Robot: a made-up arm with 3 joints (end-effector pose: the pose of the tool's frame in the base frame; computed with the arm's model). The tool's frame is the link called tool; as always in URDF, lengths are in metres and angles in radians. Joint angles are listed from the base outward.
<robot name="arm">
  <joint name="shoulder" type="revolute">
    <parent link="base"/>
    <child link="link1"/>
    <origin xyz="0 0 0.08" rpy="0 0 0"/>
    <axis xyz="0 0 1"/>
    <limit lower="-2.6" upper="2.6" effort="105" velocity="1.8"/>
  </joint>
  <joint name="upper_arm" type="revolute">
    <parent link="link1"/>
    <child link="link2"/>
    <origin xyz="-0.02 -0.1 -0.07" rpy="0 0 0"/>
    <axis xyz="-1 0 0"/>
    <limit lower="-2.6" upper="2.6" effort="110" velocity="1.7"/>
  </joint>
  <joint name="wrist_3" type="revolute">
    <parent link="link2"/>
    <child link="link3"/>
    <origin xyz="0.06 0 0.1" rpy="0 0 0"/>
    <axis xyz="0 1 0"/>
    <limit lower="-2.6" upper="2.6" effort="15" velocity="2.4"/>
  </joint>
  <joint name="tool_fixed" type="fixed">
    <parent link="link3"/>
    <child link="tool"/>
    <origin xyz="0.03 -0.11 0.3" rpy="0 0 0"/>
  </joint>
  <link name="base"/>
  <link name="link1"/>
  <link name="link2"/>
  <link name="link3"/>
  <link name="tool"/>
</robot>
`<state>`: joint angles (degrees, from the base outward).
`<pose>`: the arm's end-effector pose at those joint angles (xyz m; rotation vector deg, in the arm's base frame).
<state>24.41 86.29 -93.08</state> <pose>-0.2405 -0.1020 0.1271 -50.75 -90.05 86.28</pose>
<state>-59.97 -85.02 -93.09</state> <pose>-0.3237 0.1146 -0.0897 21.71 -111.80 -108.98</pose>
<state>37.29 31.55 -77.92</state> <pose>-0.1401 -0.2239 0.2313 -0.89 -83.28 52.13</pose>
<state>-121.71 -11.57 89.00</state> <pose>-0.3685 -0.1725 0.0616 93.04 39.99 -84.56</pose>
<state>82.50 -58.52 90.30</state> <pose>0.2583 0.3088 -0.0481 -23.38 108.89 104.79</pose>
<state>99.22 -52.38 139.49</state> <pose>0.0156 0.2174 -0.1672 91.09 -111.19 -84.82</pose>
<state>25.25 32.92 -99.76</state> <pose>-0.1720 -0.2465 0.1359 -2.42 -102.22 46.88</pose>
